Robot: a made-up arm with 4 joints. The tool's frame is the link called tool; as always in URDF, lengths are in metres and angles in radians.
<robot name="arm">
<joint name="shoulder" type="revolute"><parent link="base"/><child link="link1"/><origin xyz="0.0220 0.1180 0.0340" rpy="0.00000 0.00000 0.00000"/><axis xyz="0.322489 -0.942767 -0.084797"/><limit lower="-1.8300" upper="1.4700"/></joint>
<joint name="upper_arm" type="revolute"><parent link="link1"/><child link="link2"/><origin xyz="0.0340 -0.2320 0.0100" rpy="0.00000 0.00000 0.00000"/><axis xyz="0 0 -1"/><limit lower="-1.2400" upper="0.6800"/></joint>
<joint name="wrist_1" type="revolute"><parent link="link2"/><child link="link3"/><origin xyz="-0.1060 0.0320 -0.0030" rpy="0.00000 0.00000 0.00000"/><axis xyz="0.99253 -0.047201 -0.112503"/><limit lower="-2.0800" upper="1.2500"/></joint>
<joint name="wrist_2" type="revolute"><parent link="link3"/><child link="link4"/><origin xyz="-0.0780 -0.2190 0.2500" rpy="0.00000 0.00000 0.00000"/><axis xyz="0 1 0"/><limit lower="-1.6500" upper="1.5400"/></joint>
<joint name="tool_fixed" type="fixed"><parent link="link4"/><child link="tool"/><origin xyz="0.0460 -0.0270 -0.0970" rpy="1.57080 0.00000 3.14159"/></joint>
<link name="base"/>
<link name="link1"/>
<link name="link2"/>
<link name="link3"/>
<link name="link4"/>
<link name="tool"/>
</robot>
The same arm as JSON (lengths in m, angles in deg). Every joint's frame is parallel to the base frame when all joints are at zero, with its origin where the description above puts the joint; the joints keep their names.
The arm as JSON. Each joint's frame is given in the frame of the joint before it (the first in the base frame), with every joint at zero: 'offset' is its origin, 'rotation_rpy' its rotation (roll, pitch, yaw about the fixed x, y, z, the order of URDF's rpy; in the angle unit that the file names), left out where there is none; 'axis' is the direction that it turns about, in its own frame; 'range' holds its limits. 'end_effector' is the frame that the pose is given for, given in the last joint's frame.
{"length_unit": "m", "angle_unit": "deg", "chain": [
  {"id": "shoulder", "offset": [0.022, 0.118, 0.034], "axis": [0.322489, -0.942767, -0.084797], "range": [-104.85, 84.22]},
  {"id": "upper_arm", "offset": [0.034, -0.232, 0.01], "axis": [0.0, 0.0, -1.0], "range": [-71.05, 38.96]},
  {"id": "wrist_1", "offset": [-0.106, 0.032, -0.003], "axis": [0.99253, -0.047201, -0.112503], "range": [-119.18, 71.62]},
  {"id": "wrist_2", "offset": [-0.078, -0.219, 0.25], "axis": [0.0, 1.0, 0.0], "range": [-94.54, 88.24]}
], "end_effector": {"offset": [0.046, -0.027, -0.097], "rotation_rpy": [90.0, 0.0, 180.0]}}

